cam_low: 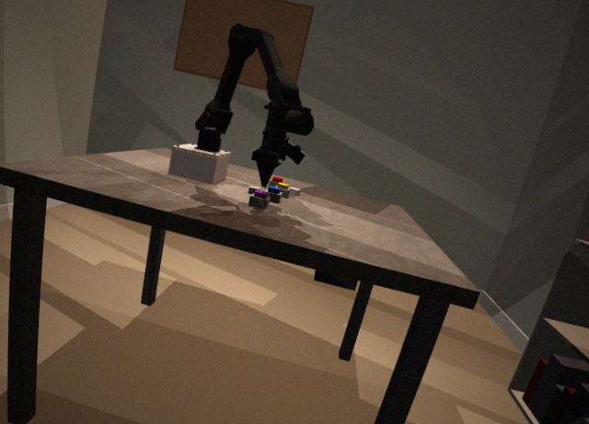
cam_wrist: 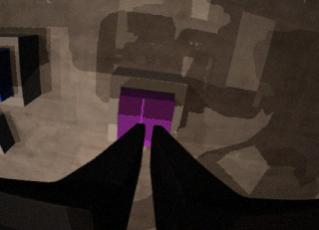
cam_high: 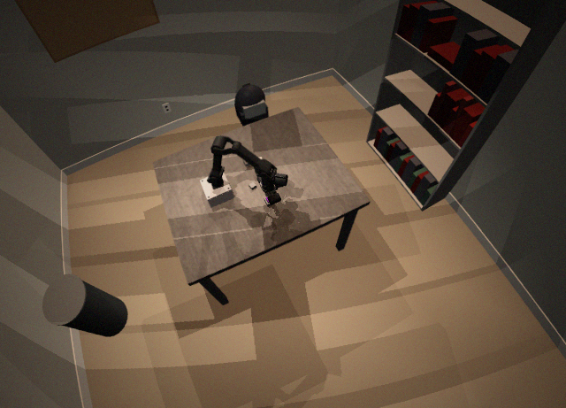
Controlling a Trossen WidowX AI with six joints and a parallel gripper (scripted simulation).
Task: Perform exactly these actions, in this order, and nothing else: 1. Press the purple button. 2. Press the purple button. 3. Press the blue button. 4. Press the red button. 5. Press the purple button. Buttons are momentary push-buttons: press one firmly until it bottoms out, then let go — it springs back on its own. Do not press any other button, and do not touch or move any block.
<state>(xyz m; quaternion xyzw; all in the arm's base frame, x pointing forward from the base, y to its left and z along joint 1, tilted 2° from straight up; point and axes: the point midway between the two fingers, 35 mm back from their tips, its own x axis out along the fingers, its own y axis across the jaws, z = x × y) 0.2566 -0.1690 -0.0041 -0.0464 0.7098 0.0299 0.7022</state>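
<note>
The purple button lies 20 mm below my gripper tip. From my gripper tip the other things lie so: grey block 140 mm to the left, 70 mm behind, 50 mm below; yellow button 220 mm to the left, 20 mm below; blue button 110 mm to the left, 20 mm below.
</note>
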